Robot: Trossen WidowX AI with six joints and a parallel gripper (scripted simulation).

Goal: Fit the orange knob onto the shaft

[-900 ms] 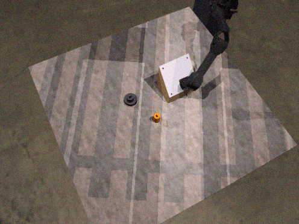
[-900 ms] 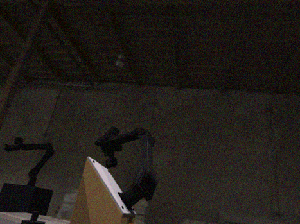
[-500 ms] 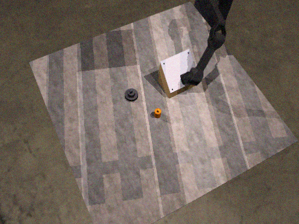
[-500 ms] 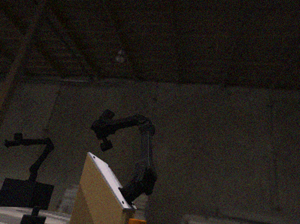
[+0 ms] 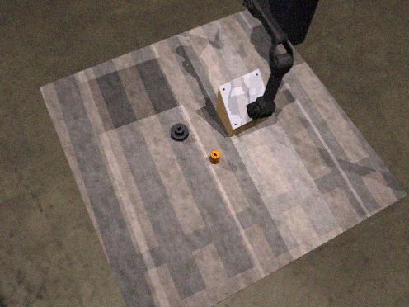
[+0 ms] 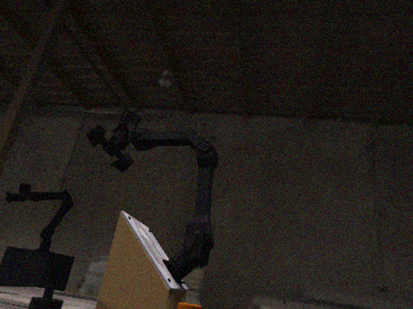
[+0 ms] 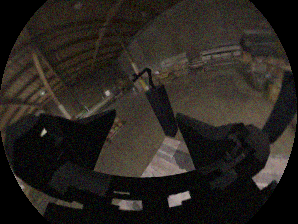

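The orange knob is 480 mm ahead of my gripper tip, 500 mm to the left of it and 460 mm below it. Round my gripper tip: dark pedestal: 560 mm ahead, 300 mm to the left, 460 mm below.
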